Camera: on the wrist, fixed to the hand. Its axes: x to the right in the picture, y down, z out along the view.
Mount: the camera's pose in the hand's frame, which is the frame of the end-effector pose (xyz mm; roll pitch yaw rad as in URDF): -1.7 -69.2 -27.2 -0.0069 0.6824 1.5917
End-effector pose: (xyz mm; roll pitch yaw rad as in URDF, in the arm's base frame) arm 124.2 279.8 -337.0 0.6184 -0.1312 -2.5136
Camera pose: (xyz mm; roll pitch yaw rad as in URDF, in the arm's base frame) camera 95.1 308.9 -399.0 -0.1505 0.0657 -0.9351
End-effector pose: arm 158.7 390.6 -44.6 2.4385 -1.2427 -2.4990
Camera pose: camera 183.1 321.0 -53.9 -1.6532 -0.3061 0.8369
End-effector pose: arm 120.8 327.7 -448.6 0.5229 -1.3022 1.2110
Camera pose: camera 183.8 363.4 -465.7 -1.3253 0.0578 2.6321
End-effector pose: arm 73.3 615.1 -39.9 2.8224 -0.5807 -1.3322
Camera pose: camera 144.6 636.2 -37.4 -2.2684 -0.7689 2.6570
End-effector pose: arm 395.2 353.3 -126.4 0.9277 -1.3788 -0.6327
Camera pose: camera 440.0 296.0 -141.7 -1.4046 -0.0304 1.1820
